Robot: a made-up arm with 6 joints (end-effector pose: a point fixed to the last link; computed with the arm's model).
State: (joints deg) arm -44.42 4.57 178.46 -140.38 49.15 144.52
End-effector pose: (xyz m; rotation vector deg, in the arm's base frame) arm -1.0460 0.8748 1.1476 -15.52 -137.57 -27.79
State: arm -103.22 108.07 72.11 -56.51 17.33 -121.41
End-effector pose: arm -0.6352 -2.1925 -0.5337 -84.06 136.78 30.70
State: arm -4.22 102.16 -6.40 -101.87 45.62 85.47
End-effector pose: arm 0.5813 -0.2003 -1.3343 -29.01 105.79 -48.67
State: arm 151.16 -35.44 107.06 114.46 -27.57 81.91
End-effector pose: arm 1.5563 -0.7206 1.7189 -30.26 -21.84 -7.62
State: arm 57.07 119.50 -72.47 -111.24 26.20 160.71
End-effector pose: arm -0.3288 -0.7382 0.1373 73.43 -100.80 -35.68
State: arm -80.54 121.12 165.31 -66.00 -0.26 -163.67
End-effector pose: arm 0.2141 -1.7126 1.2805 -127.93 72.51 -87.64
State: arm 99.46 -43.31 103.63 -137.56 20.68 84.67
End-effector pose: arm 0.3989 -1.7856 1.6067 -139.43 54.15 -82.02
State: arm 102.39 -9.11 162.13 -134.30 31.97 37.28
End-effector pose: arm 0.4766 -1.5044 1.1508 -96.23 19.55 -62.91
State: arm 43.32 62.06 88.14 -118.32 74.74 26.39
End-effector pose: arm 1.6366 1.2471 1.5571 98.83 -3.79 -29.04
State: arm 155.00 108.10 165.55 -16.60 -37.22 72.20
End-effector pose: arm -1.3631 0.6506 1.5385 14.59 -84.47 131.58
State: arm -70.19 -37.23 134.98 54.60 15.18 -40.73
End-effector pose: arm -0.6021 1.8293 0.9095 111.94 127.89 13.63
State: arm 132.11 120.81 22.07 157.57 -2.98 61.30
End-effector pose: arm -0.4622 0.6215 -1.6100 4.37 84.64 -9.48
